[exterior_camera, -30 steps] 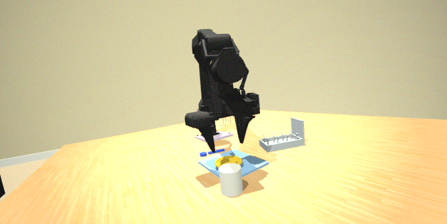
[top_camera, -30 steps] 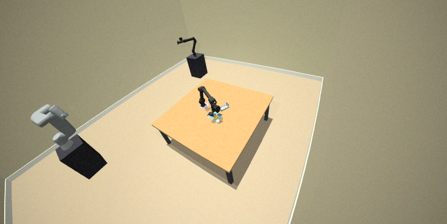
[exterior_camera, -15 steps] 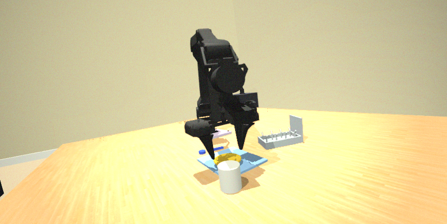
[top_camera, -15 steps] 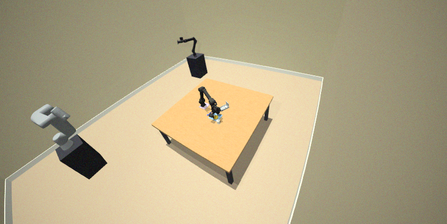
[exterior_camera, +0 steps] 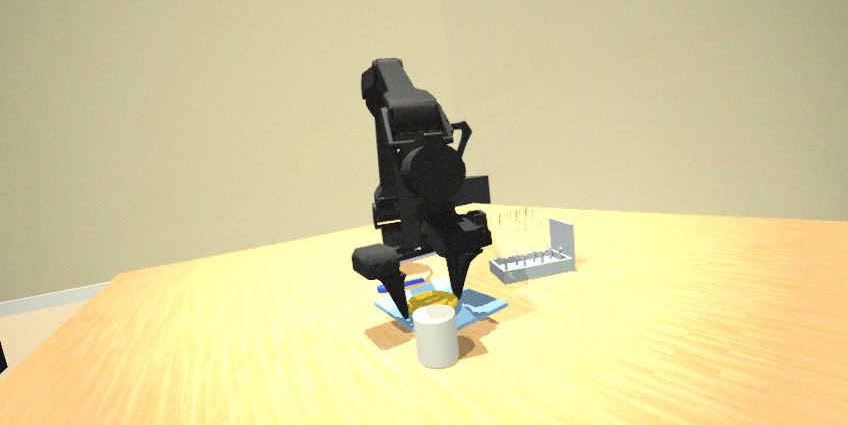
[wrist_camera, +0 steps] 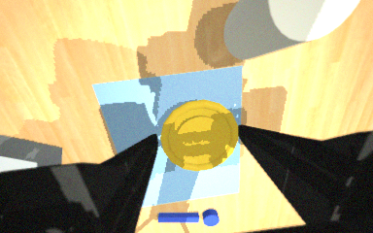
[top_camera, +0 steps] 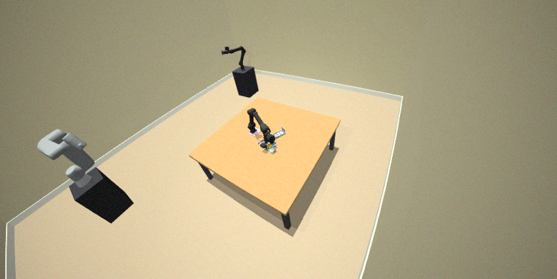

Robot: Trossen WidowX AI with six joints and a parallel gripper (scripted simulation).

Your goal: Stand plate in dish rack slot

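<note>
My gripper tip is now 21 cm to the right of the grey dish rack and 1 cm below it. Also, from my gripper tip: blue spoon (13 cm behind, 2 cm to the left, 1 cm below); yellow plate (1 cm above); white cup (8 cm ahead, 5 cm to the right, 2 cm above).
</note>
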